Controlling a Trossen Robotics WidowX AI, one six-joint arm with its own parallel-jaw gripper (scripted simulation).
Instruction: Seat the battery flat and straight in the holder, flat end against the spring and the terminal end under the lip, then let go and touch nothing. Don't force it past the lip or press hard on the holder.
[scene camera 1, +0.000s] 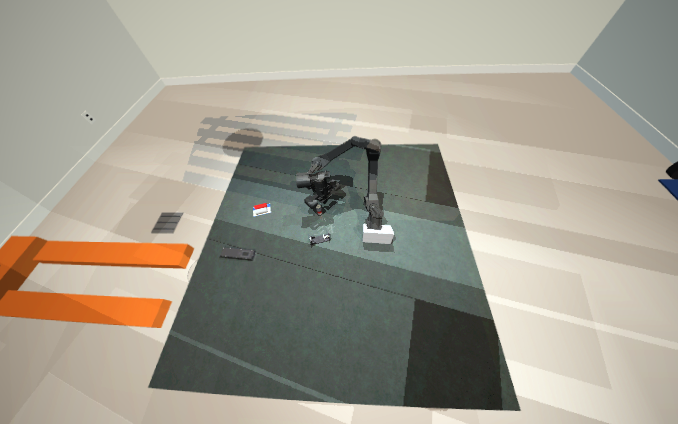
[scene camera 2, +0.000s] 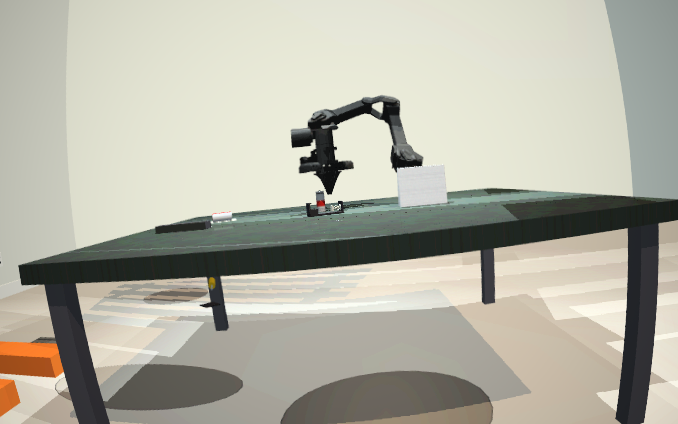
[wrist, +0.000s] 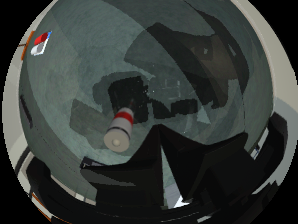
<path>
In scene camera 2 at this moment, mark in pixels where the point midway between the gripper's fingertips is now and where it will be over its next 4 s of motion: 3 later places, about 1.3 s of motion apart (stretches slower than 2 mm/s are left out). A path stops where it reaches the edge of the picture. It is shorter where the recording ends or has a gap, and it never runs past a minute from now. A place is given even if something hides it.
My gripper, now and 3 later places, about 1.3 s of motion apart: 329, 194; 318, 198; 309, 176; 307, 195
</path>
